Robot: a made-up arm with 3 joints. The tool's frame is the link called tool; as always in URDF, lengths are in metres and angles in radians. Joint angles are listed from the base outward.
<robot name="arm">
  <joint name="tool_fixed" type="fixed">
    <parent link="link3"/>
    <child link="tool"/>
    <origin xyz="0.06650 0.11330 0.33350" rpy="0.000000 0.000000 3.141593"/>
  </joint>
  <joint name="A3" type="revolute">
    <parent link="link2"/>
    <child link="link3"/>
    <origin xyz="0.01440 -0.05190 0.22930" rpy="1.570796 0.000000 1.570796"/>
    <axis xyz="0 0 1"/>
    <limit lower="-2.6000" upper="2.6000"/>
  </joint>
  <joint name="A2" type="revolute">
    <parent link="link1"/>
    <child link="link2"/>
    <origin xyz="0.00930 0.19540 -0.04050" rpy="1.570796 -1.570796 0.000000"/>
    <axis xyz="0 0 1"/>
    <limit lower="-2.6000" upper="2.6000"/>
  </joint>
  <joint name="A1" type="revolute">
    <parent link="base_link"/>
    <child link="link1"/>
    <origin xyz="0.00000 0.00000 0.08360"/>
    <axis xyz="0 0 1"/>
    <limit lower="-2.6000" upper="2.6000"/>
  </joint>
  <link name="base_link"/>
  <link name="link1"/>
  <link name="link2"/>
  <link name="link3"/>
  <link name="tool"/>
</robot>
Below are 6 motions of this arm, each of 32 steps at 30 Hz.
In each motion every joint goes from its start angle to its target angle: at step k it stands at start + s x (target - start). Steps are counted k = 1, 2, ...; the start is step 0. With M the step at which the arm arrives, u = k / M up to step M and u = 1 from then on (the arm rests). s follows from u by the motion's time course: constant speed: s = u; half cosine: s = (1 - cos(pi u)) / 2; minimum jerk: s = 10 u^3 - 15 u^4 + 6 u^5.
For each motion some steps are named. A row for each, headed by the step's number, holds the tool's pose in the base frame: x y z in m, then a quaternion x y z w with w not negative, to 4 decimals.
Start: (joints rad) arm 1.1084 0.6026 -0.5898
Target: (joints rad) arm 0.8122 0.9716 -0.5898
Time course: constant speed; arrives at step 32
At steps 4, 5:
4: -0.0416 -0.2664 0.2802 0.2353 -0.2149 0.2260 0.9205
5: -0.0454 -0.2684 0.2772 0.2383 -0.2197 0.2213 0.9197

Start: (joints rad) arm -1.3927 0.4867 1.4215
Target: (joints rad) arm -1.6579 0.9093 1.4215
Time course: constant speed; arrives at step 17
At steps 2, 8, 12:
2: -0.1205 0.0186 0.4209 -0.2621 -0.0391 -0.0012 0.9642
8: -0.1212 0.0854 0.4099 -0.3344 -0.0340 -0.0452 0.9407
12: -0.1153 0.1287 0.3981 -0.3816 -0.0268 -0.0731 0.9211

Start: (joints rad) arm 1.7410 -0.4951 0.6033
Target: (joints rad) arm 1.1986 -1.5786 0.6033
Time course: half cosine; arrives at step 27
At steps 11, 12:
11: 0.1722 0.3129 0.2170 -0.1940 0.3799 0.7957 0.4299
12: 0.1823 0.3175 0.1978 -0.2003 0.4076 0.7773 0.4355

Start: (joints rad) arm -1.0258 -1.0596 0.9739
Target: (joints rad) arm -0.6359 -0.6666 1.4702
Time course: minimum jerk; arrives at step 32
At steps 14, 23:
14: 0.1253 -0.3687 0.1547 0.3740 0.2296 0.1291 0.8892
23: 0.1971 -0.3165 0.2038 0.3053 0.1769 0.3257 0.8772

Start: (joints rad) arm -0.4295 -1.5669 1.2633
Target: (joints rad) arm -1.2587 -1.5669 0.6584
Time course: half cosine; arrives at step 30
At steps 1, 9, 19, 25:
1: 0.2698 -0.2693 -0.0951 0.5287 0.4675 0.2856 0.6484
9: 0.2151 -0.3190 -0.0825 0.5392 0.4553 0.1884 0.6830
19: 0.0544 -0.3876 -0.0472 0.5637 0.4246 -0.0619 0.7058
25: -0.0240 -0.3923 -0.0294 0.5745 0.4099 -0.1767 0.6861

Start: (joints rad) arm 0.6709 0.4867 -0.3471
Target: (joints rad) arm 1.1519 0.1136 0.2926
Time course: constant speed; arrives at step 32
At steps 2, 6, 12, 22, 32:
2: -0.0644 -0.2138 0.3339 0.1109 -0.2011 0.1904 0.9545
6: -0.0315 -0.2086 0.3457 0.0981 -0.1821 0.2581 0.9437
12: 0.0167 -0.1925 0.3613 0.0796 -0.1531 0.3581 0.9176
22: 0.0890 -0.1446 0.3809 0.0504 -0.1032 0.5168 0.8484
32: 0.1438 -0.0743 0.3911 0.0236 -0.0516 0.6600 0.7491

